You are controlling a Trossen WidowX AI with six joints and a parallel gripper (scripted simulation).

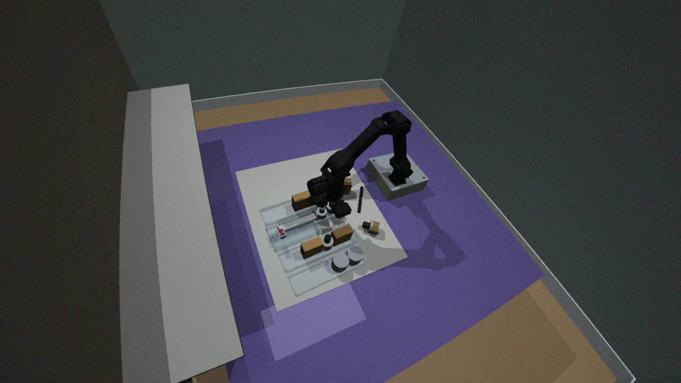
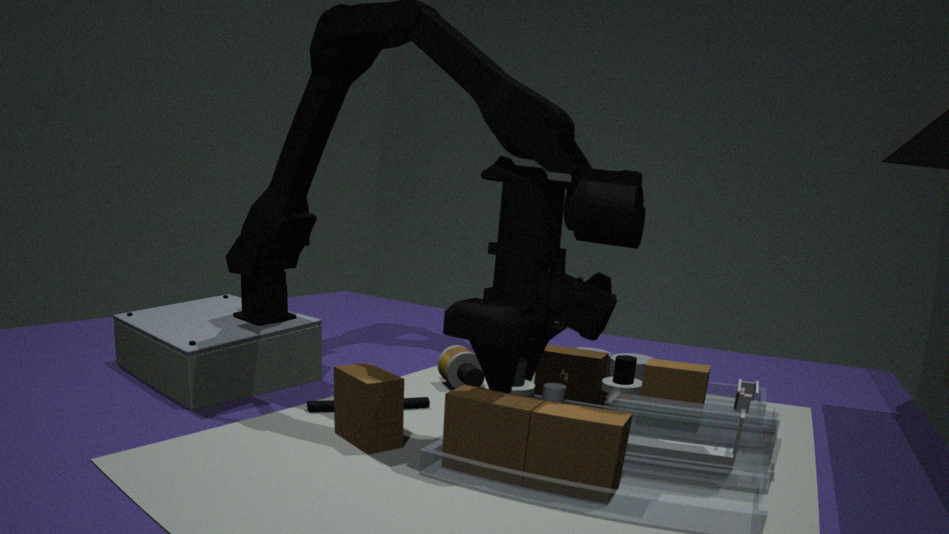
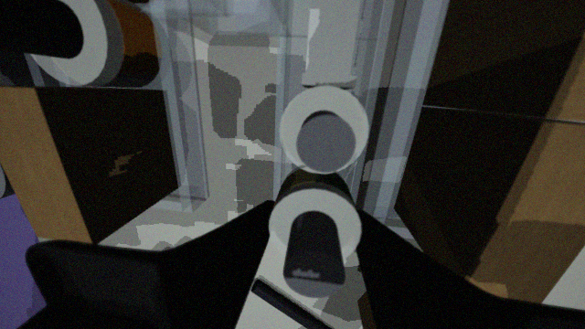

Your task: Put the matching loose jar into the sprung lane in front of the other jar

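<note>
The brown box is 10 cm behind my gripper tip, 10 cm to the right of it and 1 cm below it. From my gripper tip the other things lie so: red mark 22 cm ahead, 7 cm to the left, 2 cm above; black rod 16 cm behind, 3 cm to the right, 4 cm below; pusher plate 15 cm ahead, 5 cm to the left.
</note>
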